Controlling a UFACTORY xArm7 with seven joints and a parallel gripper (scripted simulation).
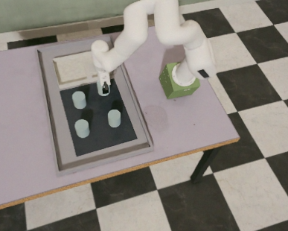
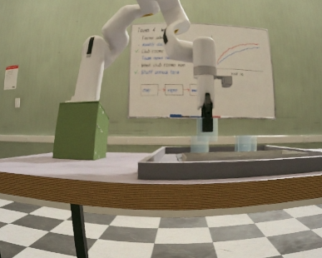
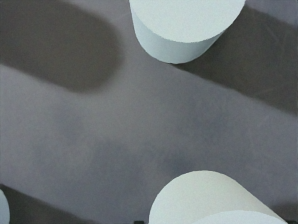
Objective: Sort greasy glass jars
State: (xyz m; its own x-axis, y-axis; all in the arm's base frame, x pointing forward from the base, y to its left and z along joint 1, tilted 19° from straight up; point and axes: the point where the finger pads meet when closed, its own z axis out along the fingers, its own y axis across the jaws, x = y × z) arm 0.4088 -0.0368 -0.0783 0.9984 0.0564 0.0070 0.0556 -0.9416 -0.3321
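Right now the pale tray is 22 cm to the right of my hand, 9 cm below it and 9 cm ahead of it. Also, from my hand: dark drying mat 10 cm to the left, 10 cm below, 6 cm ahead.
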